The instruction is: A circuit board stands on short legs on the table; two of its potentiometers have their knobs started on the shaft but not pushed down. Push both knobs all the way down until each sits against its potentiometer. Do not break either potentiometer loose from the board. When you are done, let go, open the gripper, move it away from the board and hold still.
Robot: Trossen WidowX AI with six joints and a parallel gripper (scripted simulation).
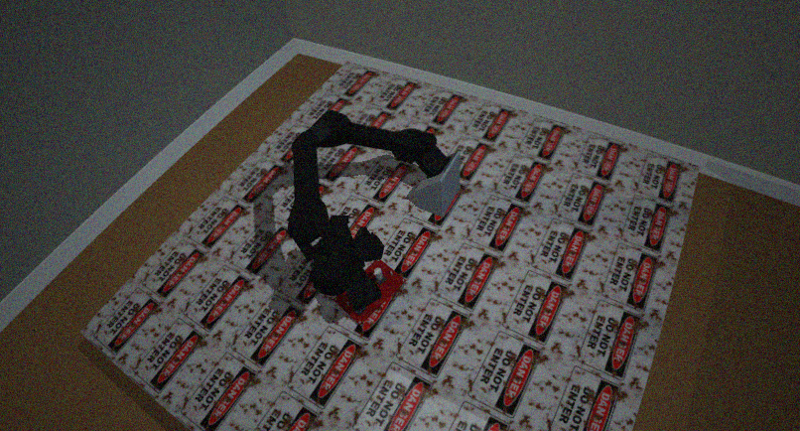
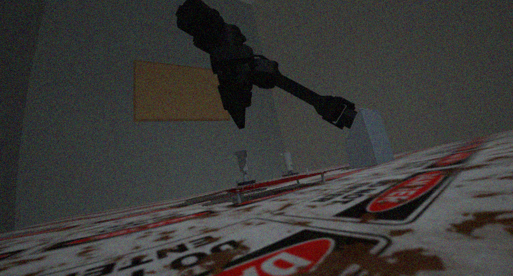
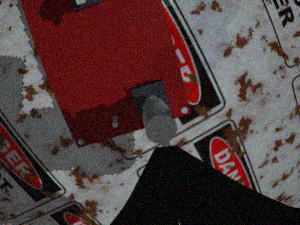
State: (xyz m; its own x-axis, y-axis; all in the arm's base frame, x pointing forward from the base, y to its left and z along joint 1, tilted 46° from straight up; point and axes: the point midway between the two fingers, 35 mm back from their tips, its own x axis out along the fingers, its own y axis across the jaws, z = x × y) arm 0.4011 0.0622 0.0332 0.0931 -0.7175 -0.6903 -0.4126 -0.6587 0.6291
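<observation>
My gripper tip is now 10 mm short of the knob and 50 mm above it.
</observation>
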